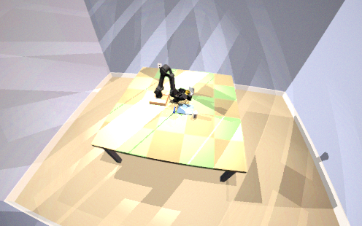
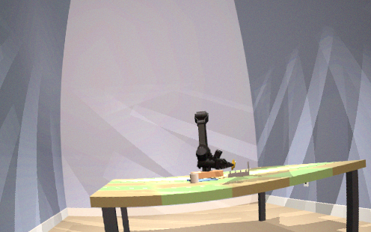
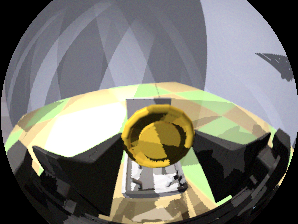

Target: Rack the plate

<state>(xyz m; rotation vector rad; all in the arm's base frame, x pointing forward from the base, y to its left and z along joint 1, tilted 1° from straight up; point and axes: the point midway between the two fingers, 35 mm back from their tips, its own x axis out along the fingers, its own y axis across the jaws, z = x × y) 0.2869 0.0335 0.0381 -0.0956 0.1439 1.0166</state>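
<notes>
My gripper tip is now 50 mm above the grey dish rack, 20 mm to the right of it and 10 mm short of it. From my gripper tip the other things lie so: yellow plate: 10 mm to the right; then cup: 270 mm to the right, 80 mm ahead, 50 mm below; then light blue mat: 190 mm to the right, 70 mm below, 10 mm behind.
</notes>
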